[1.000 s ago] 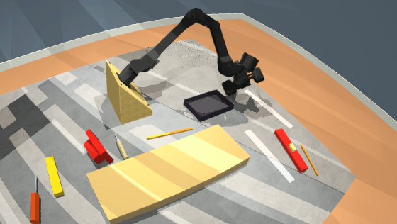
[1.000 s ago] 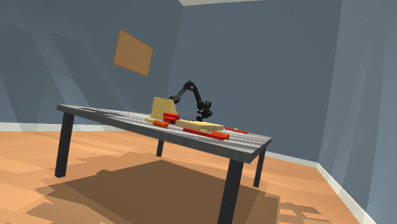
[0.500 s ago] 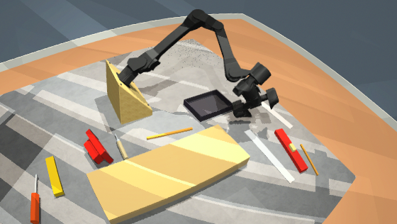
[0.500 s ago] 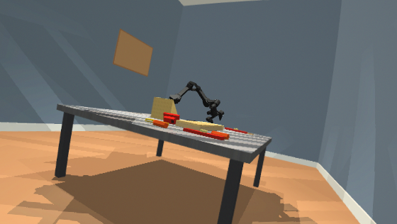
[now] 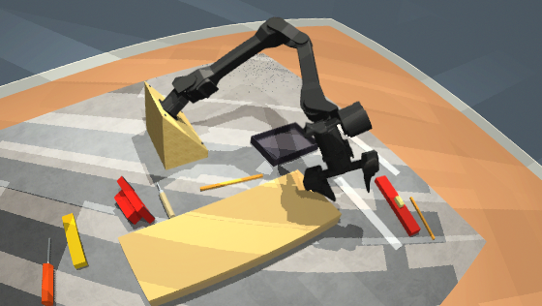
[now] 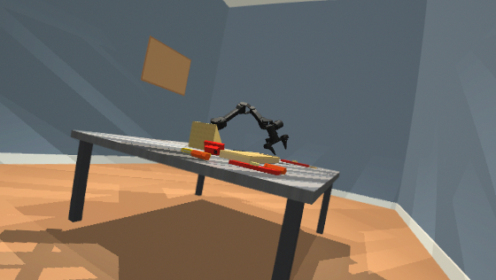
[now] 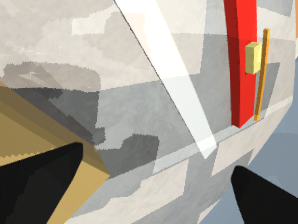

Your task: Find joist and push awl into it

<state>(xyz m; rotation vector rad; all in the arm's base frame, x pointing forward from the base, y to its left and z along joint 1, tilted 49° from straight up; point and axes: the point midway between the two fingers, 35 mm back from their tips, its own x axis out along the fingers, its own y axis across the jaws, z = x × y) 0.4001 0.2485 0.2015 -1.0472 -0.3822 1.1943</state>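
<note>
The stud finder is 20 cm behind my gripper tip, 51 cm to the right of it and 5 cm below it. Round my gripper tip: awl: 23 cm behind, 41 cm to the right, 7 cm below; then dark tray: 30 cm behind, 6 cm below; then yellow bar: 16 cm behind, 70 cm to the right, 6 cm below.
</note>
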